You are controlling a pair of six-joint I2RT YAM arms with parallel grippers.
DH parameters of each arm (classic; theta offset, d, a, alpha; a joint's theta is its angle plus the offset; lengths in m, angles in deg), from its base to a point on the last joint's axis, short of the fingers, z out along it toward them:
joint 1: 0 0.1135 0.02 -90
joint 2: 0 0 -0.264 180
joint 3: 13.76 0 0.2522 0
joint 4: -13.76 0 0.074 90
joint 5: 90 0 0 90
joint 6: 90 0.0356 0 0
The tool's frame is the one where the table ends.
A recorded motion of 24 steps. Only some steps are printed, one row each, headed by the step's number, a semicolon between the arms.
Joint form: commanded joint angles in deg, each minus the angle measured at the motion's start. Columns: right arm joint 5, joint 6, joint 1, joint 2, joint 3, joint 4; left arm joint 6, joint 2, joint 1, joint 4, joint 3, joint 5.
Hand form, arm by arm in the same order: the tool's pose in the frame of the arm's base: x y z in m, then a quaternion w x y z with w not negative. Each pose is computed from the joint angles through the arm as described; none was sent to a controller.
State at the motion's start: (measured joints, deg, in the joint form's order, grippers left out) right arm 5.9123 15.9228 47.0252 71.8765 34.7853 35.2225; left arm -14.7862 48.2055 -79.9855 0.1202 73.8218 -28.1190
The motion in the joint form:
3: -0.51 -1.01 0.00 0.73 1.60 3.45; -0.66 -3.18 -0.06 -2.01 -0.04 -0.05
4: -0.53 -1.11 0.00 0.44 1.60 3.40; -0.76 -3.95 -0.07 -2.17 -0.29 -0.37
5: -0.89 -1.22 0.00 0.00 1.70 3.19; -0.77 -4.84 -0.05 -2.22 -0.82 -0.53
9: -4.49 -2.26 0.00 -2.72 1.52 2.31; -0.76 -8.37 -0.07 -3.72 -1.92 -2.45
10: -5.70 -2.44 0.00 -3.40 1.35 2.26; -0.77 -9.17 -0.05 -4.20 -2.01 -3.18
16: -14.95 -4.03 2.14 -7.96 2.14 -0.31; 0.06 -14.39 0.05 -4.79 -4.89 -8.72
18: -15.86 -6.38 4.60 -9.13 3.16 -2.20; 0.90 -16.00 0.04 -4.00 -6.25 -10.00
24: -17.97 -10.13 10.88 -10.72 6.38 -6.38; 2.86 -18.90 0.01 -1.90 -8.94 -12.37
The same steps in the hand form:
3: 0.1957 0.2051 0.2738 0.63522 -0.15843 0.67351 0.34319; 0.0361 -0.1087 0.5183 0.64999 0.09606 0.53998 -0.52603
4: 0.1951 0.2045 0.2750 0.63667 -0.15866 0.67190 0.34355; 0.0355 -0.1043 0.5180 0.65073 0.09176 0.53900 -0.52689
5: 0.1943 0.2039 0.2772 0.63763 -0.16084 0.66924 0.34594; 0.0349 -0.1001 0.5167 0.65159 0.08906 0.53778 -0.52753
9: 0.1872 0.1996 0.2867 0.63885 -0.18576 0.65169 0.36423; 0.0325 -0.0806 0.5134 0.65665 0.07179 0.53819 -0.52345
10: 0.1851 0.1984 0.2885 0.63821 -0.19337 0.64638 0.37080; 0.0321 -0.0756 0.5130 0.65836 0.06560 0.53903 -0.52125
16: 0.1642 0.1985 0.3079 0.62140 -0.26547 0.60123 0.42651; 0.0306 -0.0503 0.5023 0.67352 0.02286 0.54470 -0.49915
18: 0.1532 0.2034 0.3155 0.61948 -0.29532 0.58512 0.43205; 0.0301 -0.0441 0.4982 0.67983 0.01293 0.54257 -0.49324
24: 0.1270 0.2165 0.3341 0.60559 -0.35579 0.54605 0.45662; 0.0294 -0.0335 0.4902 0.69257 -0.00569 0.53707 -0.48152

